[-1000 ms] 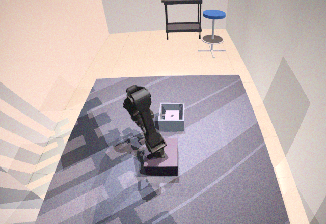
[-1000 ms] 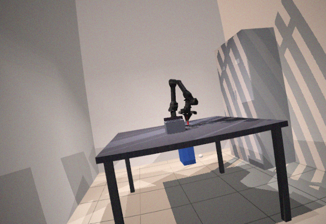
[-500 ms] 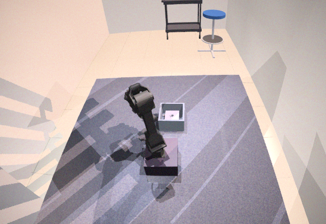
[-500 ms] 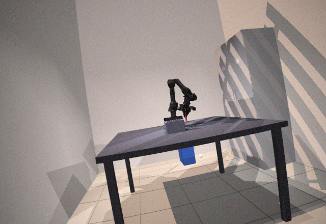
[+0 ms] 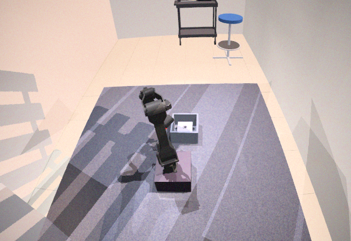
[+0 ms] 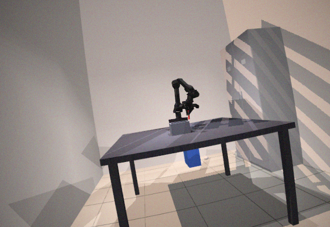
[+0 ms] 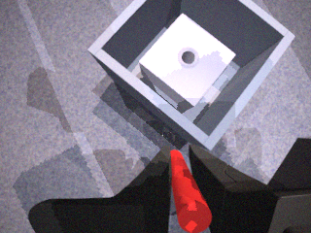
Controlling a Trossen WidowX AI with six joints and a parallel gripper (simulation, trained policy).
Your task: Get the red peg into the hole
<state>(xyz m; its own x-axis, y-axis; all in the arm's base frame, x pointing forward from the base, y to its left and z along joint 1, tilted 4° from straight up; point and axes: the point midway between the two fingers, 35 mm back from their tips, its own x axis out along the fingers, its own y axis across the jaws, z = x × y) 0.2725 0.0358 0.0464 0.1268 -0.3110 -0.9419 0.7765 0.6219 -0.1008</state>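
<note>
Now: gripper tip 40 mm short of the plate, 100 mm to the left of it and 90 mm above it. The rest, counted from my gripper tip: red peg: 10 mm behind, 10 mm to the left; then grey box: 40 mm ahead, 100 mm to the right, 110 mm below.
</note>
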